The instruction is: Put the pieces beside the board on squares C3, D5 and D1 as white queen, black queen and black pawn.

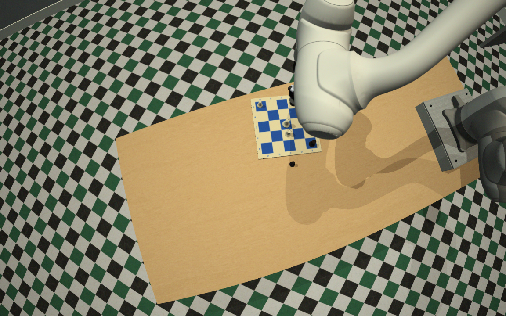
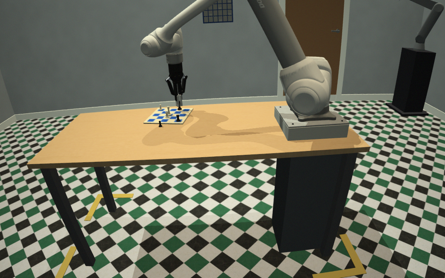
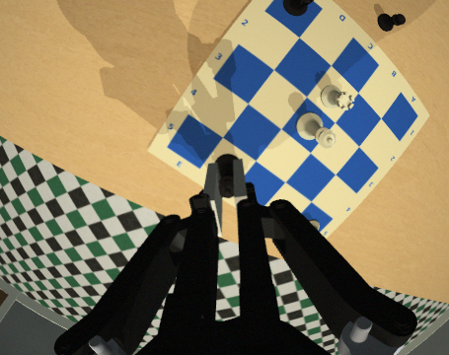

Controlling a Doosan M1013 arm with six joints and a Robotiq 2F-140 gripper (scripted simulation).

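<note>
Now: the black queen 3 cm below my hand. Also, from my hand: white queen: 7 cm to the left, 5 cm ahead, 3 cm below; cream board: 7 cm to the left, 6 cm below, 5 cm ahead; black pawn: 21 cm to the left, 7 cm ahead, 5 cm below.
</note>
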